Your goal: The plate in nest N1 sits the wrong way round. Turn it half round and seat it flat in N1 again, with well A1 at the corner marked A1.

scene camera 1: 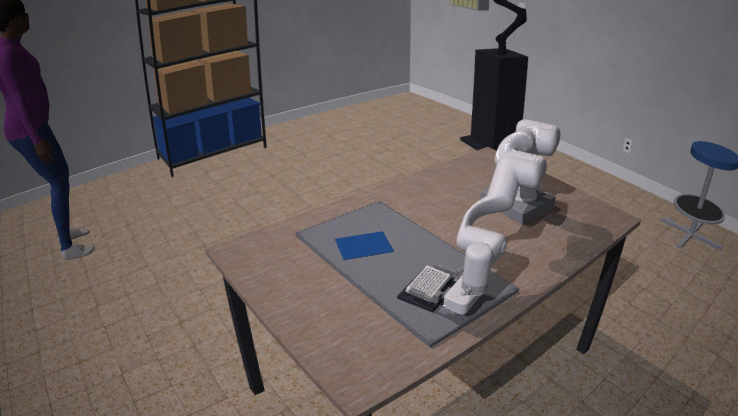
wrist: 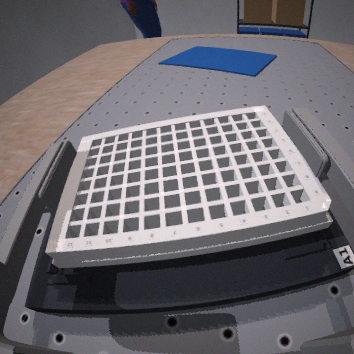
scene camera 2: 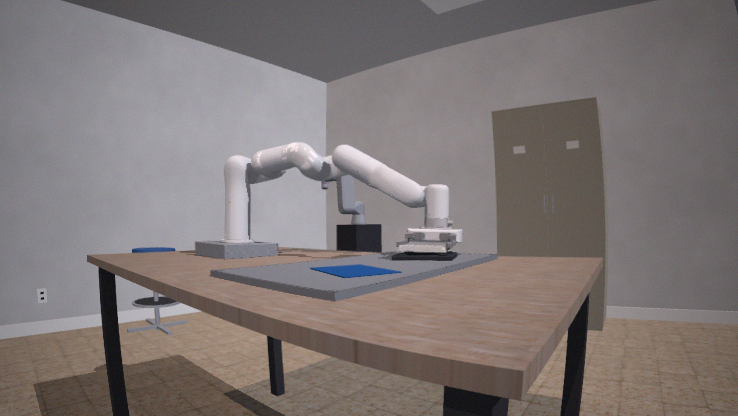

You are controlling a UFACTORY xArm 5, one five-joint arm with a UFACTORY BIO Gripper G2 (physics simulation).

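Observation:
The white plate is right over the black nest N1, very low and about level. Whether it is fully seated cannot be told, as its underside is hidden. In the wrist view the low column numbers are at the plate's near right corner, on the same side as the nest's A1 label. My gripper is shut on the plate, one finger at each short end.
The nest stands on a grey perforated board on the wooden table. A flat blue rectangle lies farther along the board. A person stands beyond the table, near a shelf unit.

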